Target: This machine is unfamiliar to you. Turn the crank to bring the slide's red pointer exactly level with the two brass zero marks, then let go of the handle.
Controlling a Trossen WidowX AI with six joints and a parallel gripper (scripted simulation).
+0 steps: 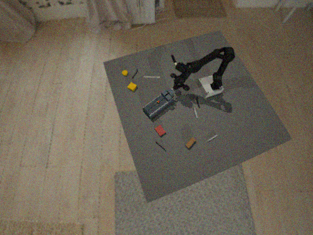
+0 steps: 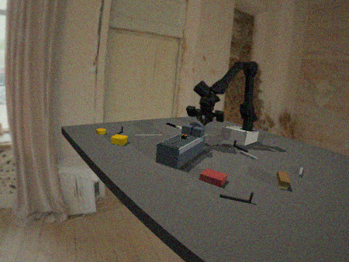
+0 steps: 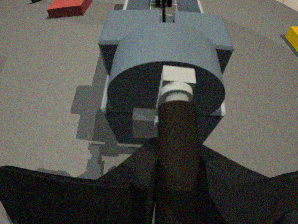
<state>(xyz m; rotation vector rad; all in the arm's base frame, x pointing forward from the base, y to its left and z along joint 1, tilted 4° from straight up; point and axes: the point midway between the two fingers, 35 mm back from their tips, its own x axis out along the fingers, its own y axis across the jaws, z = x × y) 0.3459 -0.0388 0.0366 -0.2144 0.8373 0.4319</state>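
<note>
Now: gripper tip 14 cm short of the red pointer, 7 cm to the right of it and 1 cm above it. Also, from my gripper tip: dark handle 3 cm above, 2 cm behind, 1 cm to the right; yellow block 33 cm ahead, 16 cm to the right, 8 cm below; red block 29 cm to the left, 18 cm ahead, 8 cm below.
</note>
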